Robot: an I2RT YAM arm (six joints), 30 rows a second.
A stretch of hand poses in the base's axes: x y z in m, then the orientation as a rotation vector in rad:
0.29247 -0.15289 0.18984 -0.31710 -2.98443 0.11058
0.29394 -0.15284 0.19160 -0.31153 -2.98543 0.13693
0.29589 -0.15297 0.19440 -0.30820 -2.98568 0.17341
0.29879 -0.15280 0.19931 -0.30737 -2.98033 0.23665
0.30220 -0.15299 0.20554 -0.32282 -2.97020 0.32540
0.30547 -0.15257 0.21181 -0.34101 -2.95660 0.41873
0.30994 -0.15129 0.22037 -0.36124 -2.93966 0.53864
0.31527 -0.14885 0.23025 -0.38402 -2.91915 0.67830
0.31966 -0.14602 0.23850 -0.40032 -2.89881 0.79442
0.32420 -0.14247 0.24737 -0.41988 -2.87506 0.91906
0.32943 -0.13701 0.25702 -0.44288 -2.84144 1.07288
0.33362 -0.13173 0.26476 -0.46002 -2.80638 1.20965
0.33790 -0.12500 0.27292 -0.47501 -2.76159 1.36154
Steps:
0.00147 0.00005 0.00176 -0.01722 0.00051 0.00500
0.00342 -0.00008 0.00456 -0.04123 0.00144 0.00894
0.00632 0.00009 0.00947 -0.08288 0.00715 0.01198
0.00973 -0.00010 0.01570 -0.14233 0.01356 0.00517
0.01300 0.00032 0.02197 -0.20518 0.02015 -0.00347
0.01747 0.00160 0.03053 -0.28614 0.02423 -0.01232
0.02280 0.00404 0.04041 -0.38065 0.02379 -0.02195
0.02719 0.00687 0.04866 -0.45931 0.02204 -0.02838
0.03173 0.01042 0.05753 -0.54388 0.01660 -0.03662
0.03696 0.01588 0.06718 -0.64830 0.00683 -0.04618
0.04115 0.02116 0.07492 -0.74124 -0.00332 -0.05280
0.04543 0.02789 0.08308 -0.84464 -0.01618 -0.05783

